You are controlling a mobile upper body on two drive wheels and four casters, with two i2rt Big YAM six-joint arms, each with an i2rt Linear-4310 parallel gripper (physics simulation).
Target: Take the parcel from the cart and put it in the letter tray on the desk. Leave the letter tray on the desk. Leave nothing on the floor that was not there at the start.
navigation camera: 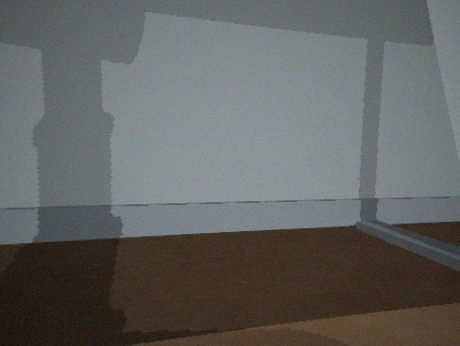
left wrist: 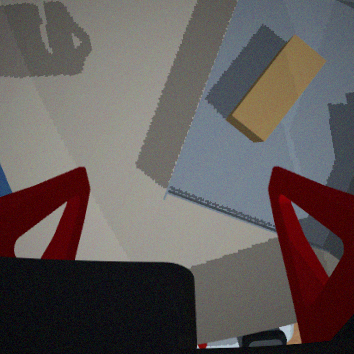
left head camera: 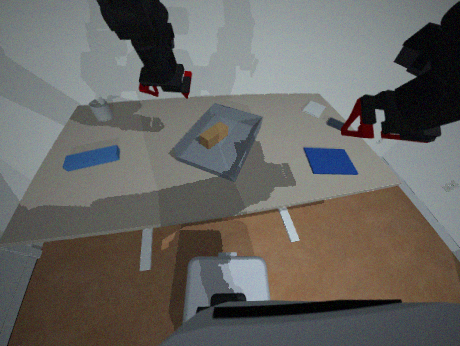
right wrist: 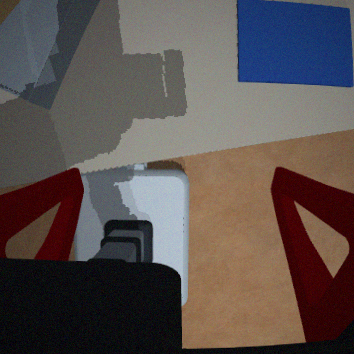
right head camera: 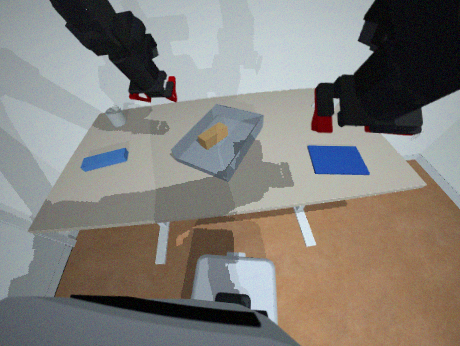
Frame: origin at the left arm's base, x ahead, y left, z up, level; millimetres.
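Seen in the pictures: left gripper, between the fingertips: (left wrist: 178, 177) (left head camera: 172, 95) (right head camera: 163, 100); right gripper, between the fingertips: (left head camera: 362, 133) (right wrist: 176, 177) (right head camera: 338, 127).
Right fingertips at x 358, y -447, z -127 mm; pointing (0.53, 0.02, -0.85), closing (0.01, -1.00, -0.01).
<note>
Pixels of each thing's top centre, then the offset from my right fingertips to it. "pt": a spot on its surface instead. Level surfaces: height alone.
- tan parcel, centre of its top: (left wrist: 280, 86) (left head camera: 214, 130) (right head camera: 212, 131) 328 mm ahead, 316 mm left, 278 mm down
- grey-blue letter tray, centre of its top: (left wrist: 316, 96) (left head camera: 223, 130) (right head camera: 220, 130) 312 mm ahead, 278 mm left, 263 mm down
- beige desk, height of its surface: 333 mm down
- long blue box, centre of its top: (left head camera: 90, 155) (right head camera: 103, 157) 189 mm ahead, 806 mm left, 303 mm down
- pale cup, a spot on its surface: (left head camera: 101, 111) (right head camera: 115, 117) pt 449 mm ahead, 867 mm left, 275 mm down
- flat blue item, centre of its top: (right wrist: 297, 41) (right head camera: 337, 158) (left head camera: 330, 160) 221 mm ahead, 203 mm right, 325 mm down
- white pad, centre of its top: (left head camera: 314, 108) 640 mm ahead, 275 mm right, 323 mm down
The tan parcel (left head camera: 214, 135) (right head camera: 213, 136) (left wrist: 277, 90) lies inside the grey-blue letter tray (left head camera: 192, 150) (right head camera: 195, 150) (left wrist: 225, 175), which rests at an angle on the beige desk (left head camera: 285, 120) (right head camera: 285, 125) (right wrist: 210, 110). My left gripper (left head camera: 169, 94) (right head camera: 157, 97) (left wrist: 178, 177) is open and empty, raised above the desk beyond the tray's upper left side and apart from the parcel. My right gripper (left head camera: 377, 135) (right head camera: 350, 130) (right wrist: 176, 177) is open and empty, raised at the right in the head views. The cart does not show in these views.
A long blue box (left head camera: 91, 158) (right head camera: 105, 159) and a pale cup (left head camera: 101, 111) (right head camera: 116, 117) stand left on the desk. A flat blue item (left head camera: 331, 161) (right head camera: 339, 160) (right wrist: 295, 45) and a white pad (left head camera: 314, 108) lie right. A grey bar (navigation camera: 410, 242) lies low in the navigation view.
</note>
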